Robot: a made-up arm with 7 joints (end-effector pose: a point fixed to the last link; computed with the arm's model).
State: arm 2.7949 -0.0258 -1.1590 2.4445 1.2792 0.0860 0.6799
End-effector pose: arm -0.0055 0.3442 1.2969 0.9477 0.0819 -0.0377 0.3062
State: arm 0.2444 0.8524 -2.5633 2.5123 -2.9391 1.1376 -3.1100
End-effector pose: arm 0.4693 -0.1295 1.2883 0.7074 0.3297 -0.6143 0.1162
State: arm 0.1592 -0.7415 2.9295 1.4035 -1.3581 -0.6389 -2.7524
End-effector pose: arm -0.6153 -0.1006 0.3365 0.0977 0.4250 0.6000 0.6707
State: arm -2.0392 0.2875 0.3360 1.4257 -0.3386 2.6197 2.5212
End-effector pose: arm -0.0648 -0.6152 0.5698 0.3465 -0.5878 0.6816 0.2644
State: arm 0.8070 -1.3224 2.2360 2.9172 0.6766 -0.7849 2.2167
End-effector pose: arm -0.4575 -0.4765 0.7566 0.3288 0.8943 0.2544 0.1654
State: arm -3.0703 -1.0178 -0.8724 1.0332 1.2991 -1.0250 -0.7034
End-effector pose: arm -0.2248 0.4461 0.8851 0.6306 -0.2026 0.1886 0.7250
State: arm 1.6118 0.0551 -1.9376 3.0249 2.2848 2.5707 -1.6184
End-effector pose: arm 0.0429 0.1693 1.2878 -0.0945 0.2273 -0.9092 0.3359
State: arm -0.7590 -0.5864 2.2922 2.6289 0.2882 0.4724 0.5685
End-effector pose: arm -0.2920 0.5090 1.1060 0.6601 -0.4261 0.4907 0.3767
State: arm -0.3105 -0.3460 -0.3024 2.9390 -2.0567 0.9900 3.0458
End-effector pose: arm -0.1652 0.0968 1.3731 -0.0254 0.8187 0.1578 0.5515
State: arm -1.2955 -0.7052 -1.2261 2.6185 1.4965 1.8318 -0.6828
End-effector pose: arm -0.2882 0.2222 1.2403 -0.5578 -0.6197 0.0177 0.5518
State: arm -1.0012 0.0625 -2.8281 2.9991 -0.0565 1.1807 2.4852
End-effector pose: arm -0.0328 -0.0379 1.3912 0.6366 0.5032 0.0042 0.5844
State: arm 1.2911 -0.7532 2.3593 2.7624 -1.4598 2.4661 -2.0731
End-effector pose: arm -0.2524 -0.4775 1.0631 0.4827 0.3849 -0.5520 0.5605
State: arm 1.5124 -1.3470 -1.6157 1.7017 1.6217 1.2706 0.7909
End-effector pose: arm 0.6403 -0.3623 0.7147 -0.9621 -0.1327 0.2379 0.0133
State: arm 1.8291 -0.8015 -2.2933 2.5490 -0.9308 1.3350 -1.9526
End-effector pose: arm 0.3995 -0.5859 0.9591 -0.2024 0.1435 0.6025 0.7586
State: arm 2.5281 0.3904 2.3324 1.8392 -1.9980 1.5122 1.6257
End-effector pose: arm -0.0629 -0.4847 1.1974 0.7779 0.1460 0.6082 0.0606
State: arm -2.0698 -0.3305 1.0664 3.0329 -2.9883 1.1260 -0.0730
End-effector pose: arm 0.1738 0.2625 1.2924 0.7670 -0.4012 0.4613 0.1947
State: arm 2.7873 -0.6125 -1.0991 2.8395 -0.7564 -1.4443 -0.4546
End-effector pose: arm 0.3199 -0.1032 1.1982 0.0457 0.8621 0.4344 0.2569
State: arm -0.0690 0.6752 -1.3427 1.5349 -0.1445 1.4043 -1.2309
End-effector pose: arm 0.2383 -0.6725 0.6966 0.0229 0.3390 0.0592 0.9386
